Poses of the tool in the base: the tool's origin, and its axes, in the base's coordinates. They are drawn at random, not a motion.
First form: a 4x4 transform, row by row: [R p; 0 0 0 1], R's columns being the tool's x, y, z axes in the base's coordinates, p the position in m. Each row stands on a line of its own.
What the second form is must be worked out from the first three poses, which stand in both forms.
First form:
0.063 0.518 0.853 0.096
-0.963 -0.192 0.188 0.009
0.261 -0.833 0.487 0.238
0 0 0 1
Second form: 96 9 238 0.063 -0.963 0.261 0.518 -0.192 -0.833
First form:
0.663 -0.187 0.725 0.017
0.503 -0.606 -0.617 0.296
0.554 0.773 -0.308 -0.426
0 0 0 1
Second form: 17 296 -426 0.663 0.503 0.554 -0.187 -0.606 0.773
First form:
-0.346 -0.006 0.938 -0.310
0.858 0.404 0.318 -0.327
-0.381 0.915 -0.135 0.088
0 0 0 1
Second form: -310 -327 88 -0.346 0.858 -0.381 -0.006 0.404 0.915
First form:
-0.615 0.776 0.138 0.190
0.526 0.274 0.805 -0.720
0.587 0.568 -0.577 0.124
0 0 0 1
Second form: 190 -720 124 -0.615 0.526 0.587 0.776 0.274 0.568
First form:
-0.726 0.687 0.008 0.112
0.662 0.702 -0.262 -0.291
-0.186 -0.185 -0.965 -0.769
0 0 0 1
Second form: 112 -291 -769 -0.726 0.662 -0.186 0.687 0.702 -0.185
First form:
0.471 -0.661 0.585 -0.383
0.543 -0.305 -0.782 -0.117
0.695 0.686 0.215 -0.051
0 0 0 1
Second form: -383 -117 -51 0.471 0.543 0.695 -0.661 -0.305 0.686
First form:
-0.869 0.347 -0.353 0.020
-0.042 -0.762 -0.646 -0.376
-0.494 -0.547 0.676 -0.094
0 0 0 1
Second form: 20 -376 -94 -0.869 -0.042 -0.494 0.347 -0.762 -0.547
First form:
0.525 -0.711 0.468 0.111
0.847 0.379 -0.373 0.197
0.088 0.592 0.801 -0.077
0 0 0 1
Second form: 111 197 -77 0.525 0.847 0.088 -0.711 0.379 0.592
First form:
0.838 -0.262 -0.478 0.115
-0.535 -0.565 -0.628 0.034
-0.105 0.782 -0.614 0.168
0 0 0 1
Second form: 115 34 168 0.838 -0.535 -0.105 -0.262 -0.565 0.782
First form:
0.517 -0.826 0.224 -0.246
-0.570 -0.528 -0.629 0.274
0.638 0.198 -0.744 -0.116
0 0 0 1
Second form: -246 274 -116 0.517 -0.570 0.638 -0.826 -0.528 0.198
